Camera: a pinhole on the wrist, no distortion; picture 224 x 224 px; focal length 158.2 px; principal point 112.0 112.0 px. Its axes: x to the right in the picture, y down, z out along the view. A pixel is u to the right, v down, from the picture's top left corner.
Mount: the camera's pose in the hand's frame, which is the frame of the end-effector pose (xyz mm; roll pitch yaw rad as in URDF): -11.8 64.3 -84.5 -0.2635 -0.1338 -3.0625
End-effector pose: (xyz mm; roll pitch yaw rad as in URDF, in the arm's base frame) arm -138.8 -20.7 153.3 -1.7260 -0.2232 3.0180
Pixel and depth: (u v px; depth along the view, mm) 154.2 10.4 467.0
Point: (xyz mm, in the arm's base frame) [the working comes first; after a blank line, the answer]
In the camera's frame: 124.6 -299.9 467.0

-179.6 -434.6 -151.9
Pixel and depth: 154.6 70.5 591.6
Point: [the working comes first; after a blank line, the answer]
In the camera's frame: 159.3 -155.2 591.6

-149.4 -551.5 0.0
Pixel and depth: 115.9 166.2 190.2
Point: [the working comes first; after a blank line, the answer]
In the camera's frame: 4.7 65.2 190.2

-156.4 -106.7 189.0
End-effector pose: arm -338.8 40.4 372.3 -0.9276 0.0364 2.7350
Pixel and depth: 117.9 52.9 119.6
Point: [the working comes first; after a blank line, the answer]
In the camera's frame: 4.5 -44.7 119.6

-369.0 -33.7 335.8
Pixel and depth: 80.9 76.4 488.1
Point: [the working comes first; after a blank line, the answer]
In the camera's frame: -96.0 -109.8 488.1

-623.3 -220.5 560.6
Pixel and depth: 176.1 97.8 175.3
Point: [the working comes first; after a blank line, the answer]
In the camera's frame: 71.0 -15.7 175.3

-325.8 -69.2 408.2
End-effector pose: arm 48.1 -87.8 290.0 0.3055 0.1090 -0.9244
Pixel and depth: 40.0 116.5 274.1
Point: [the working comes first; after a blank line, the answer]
In the camera's frame: -124.7 7.8 274.1

109.8 -251.9 423.7
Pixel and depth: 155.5 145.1 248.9
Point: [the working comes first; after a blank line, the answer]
In the camera's frame: 68.4 52.1 248.9

-44.2 -124.6 420.0
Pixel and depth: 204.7 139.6 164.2
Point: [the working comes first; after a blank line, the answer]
In the camera's frame: 96.2 28.6 164.2

-23.6 -50.5 369.3
